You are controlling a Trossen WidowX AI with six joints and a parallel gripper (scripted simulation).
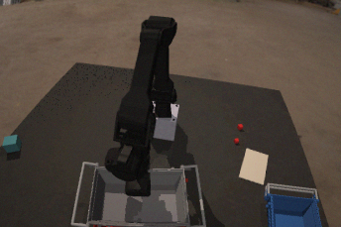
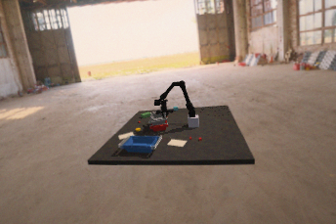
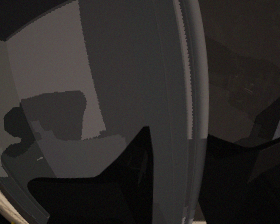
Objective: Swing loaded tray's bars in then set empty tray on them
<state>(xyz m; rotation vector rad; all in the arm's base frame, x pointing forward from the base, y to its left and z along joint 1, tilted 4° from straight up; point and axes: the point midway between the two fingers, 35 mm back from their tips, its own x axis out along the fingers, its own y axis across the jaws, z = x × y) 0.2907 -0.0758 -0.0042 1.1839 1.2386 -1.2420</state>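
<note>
Right now my gripper tip is 70 mm short of the grey tray and 30 mm below it. The rest, counted from my gripper tip: yellow object 310 mm ahead, 30 mm to the left, 80 mm below; green block 260 mm ahead, 430 mm to the right, 70 mm below; teal cube 150 mm behind, 550 mm to the right, 60 mm below.
</note>
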